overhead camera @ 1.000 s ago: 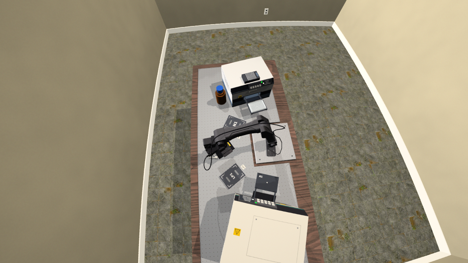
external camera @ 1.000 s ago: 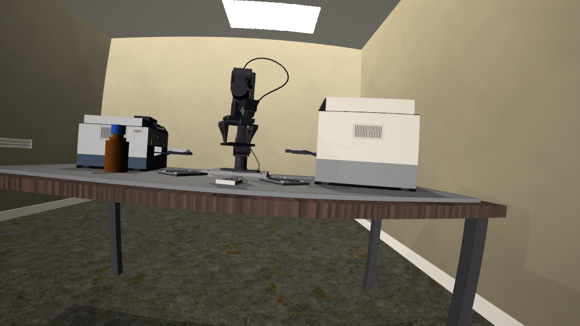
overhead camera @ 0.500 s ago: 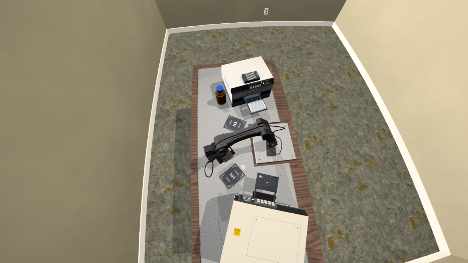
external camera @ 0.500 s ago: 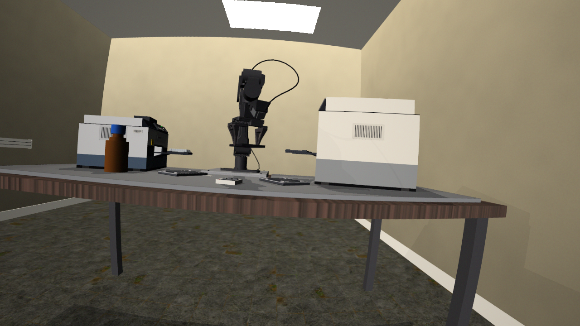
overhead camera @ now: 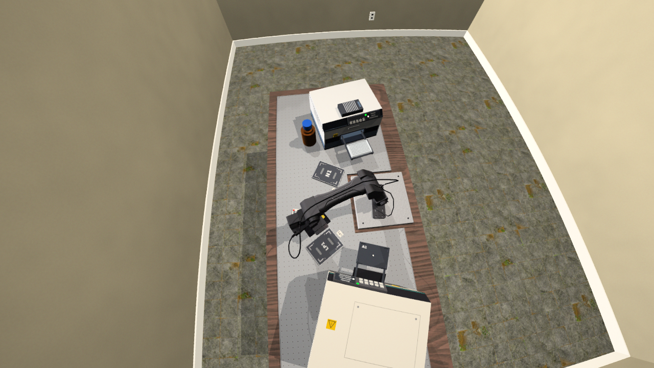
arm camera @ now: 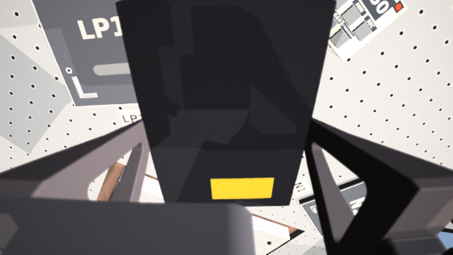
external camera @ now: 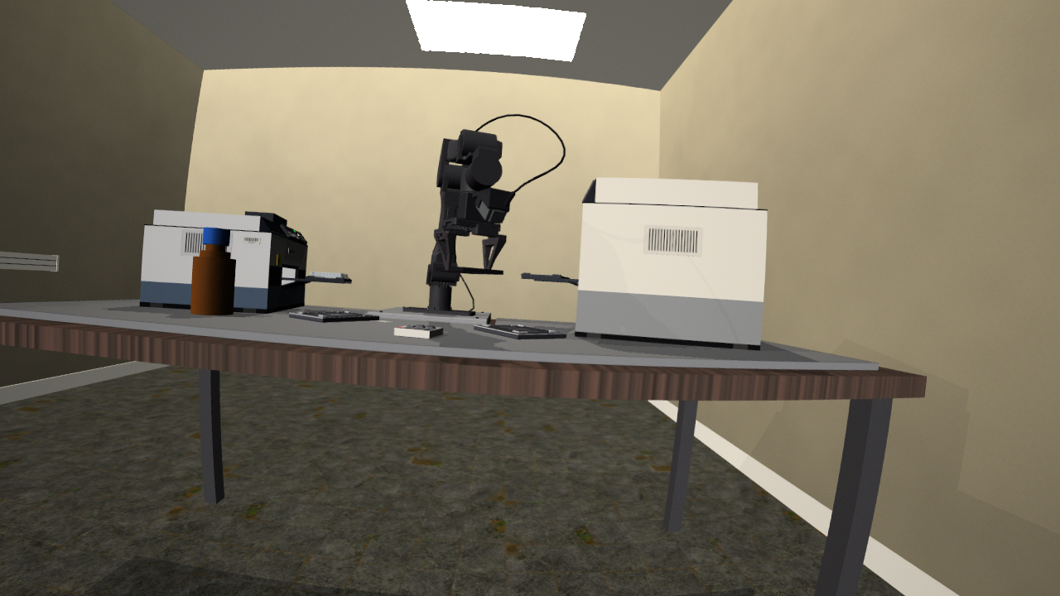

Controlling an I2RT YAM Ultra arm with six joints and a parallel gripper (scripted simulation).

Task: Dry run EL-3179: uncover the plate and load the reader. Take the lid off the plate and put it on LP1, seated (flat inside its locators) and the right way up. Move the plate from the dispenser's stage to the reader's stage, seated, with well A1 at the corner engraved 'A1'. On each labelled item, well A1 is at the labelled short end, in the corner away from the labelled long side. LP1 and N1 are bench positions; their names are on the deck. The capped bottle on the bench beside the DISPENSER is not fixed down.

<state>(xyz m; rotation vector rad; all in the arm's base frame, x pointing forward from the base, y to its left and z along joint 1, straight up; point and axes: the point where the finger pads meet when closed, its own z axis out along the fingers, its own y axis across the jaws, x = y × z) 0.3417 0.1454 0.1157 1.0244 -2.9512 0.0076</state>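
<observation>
My hand is 130 mm past the LP1 tag, 40 mm to the right of it and 130 mm above it. Round my hand: lid: right at my hand; then capped brown bottle: 70 mm ahead, 550 mm to the right, 10 mm below; then clear well plate: 240 mm behind, 440 mm to the right, 30 mm below.
</observation>
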